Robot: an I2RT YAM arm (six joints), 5 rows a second.
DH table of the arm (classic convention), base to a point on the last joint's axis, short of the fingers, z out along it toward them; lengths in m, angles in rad. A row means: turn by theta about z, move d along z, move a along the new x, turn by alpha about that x. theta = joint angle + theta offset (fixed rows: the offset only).
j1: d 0.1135; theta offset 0; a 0.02; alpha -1.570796
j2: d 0; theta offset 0; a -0.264; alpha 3.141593
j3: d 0; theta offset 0.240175; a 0.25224; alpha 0
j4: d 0; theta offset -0.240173; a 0.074; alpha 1.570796
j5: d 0; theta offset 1.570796; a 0; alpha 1.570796
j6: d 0.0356; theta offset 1.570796; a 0; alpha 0
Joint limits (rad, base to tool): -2.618..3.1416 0..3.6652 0..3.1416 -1.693..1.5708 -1.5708..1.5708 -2.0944..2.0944
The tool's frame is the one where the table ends.
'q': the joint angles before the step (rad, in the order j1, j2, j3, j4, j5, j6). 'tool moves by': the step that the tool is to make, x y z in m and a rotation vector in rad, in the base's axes. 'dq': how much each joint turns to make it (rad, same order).
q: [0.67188 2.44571 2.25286 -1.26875 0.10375 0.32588]
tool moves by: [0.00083 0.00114 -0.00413 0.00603 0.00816 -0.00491]
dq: [0.00010 0.00960 0.00125 0.00512 -0.00920 0.00606]
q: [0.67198 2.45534 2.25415 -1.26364 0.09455 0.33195]
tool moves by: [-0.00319 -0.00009 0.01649 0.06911 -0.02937 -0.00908]
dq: [0.00146 -0.05423 -0.03526 0.04588 -0.03395 0.01542]
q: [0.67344 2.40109 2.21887 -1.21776 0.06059 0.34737]
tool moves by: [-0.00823 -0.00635 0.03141 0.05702 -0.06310 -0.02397]
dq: [0.00036 -0.09828 -0.05364 0.03874 0.00005 0.02492]
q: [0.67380 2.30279 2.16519 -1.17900 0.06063 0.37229]
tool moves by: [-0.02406 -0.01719 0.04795 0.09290 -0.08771 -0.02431]
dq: [0.00288 -0.19209 -0.13755 0.07023 -0.00834 0.03137]
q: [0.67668 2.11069 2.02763 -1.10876 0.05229 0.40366]
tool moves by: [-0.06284 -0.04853 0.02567 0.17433 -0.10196 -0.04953]
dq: [0.00010 -0.40350 -0.47804 0.26089 -0.04156 0.07689]
